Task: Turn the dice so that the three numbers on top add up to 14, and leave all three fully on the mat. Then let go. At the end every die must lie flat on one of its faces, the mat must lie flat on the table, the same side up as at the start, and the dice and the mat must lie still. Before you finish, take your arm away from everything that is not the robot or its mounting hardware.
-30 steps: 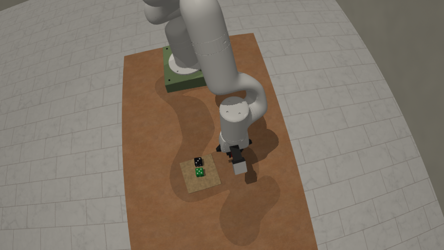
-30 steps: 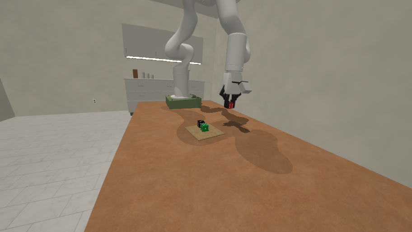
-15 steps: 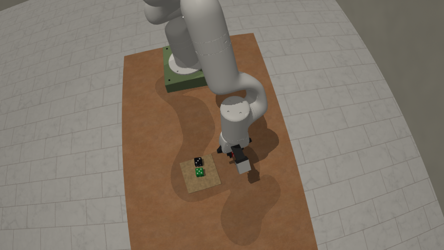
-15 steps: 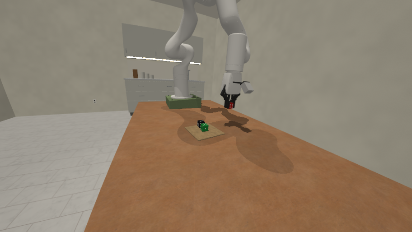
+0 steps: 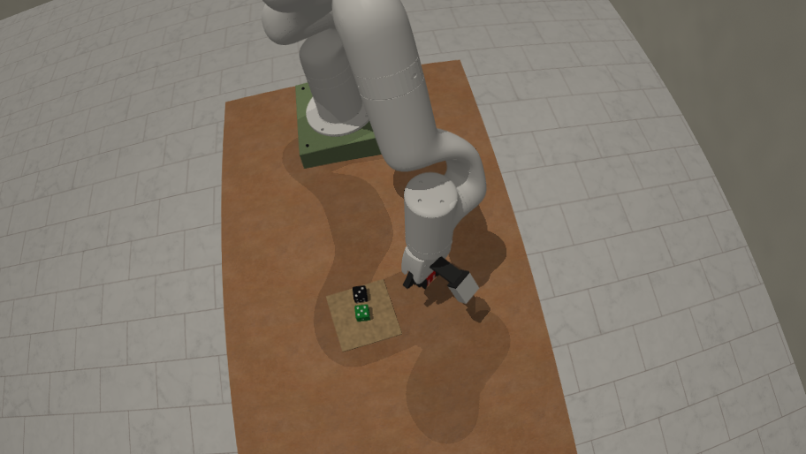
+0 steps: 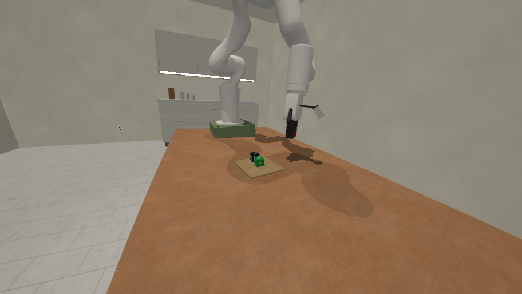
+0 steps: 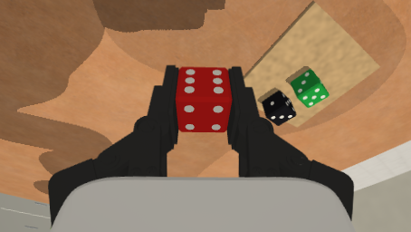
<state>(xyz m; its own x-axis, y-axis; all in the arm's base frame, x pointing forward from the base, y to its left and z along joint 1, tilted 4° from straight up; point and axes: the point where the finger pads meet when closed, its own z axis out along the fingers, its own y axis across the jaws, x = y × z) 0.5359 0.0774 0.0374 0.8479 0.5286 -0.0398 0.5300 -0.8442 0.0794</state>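
Now: the black die 15 cm to the right of my hand, 10 cm below it and 3 cm behind it. Round my hand: green die 15 cm to the right, 10 cm below, 1 cm ahead; tan square mat 15 cm to the right, 11 cm below, 1 cm ahead; red die 1 cm below.
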